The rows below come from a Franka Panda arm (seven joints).
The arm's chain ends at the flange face. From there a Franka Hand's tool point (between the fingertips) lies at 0.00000 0.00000 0.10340 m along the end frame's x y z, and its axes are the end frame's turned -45 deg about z.
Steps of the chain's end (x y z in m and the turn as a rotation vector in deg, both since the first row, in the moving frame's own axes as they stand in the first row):
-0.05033, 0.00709, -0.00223, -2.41, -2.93, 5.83
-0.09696, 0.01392, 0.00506, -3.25, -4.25, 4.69
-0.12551, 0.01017, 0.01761, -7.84, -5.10, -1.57
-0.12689, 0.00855, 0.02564, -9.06, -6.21, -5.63
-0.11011, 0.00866, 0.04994, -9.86, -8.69, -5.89
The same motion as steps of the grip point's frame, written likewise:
-0.04737, -0.03158, -0.00246, 0.37, -3.78, 5.83
-0.08790, -0.06038, 0.00461, 0.71, -5.30, 4.69
-0.11233, -0.07785, 0.01624, -1.94, -9.15, -1.57
-0.11493, -0.07912, 0.02375, -2.02, -10.80, -5.63
-0.10733, -0.06905, 0.04723, -0.83, -13.12, -5.89

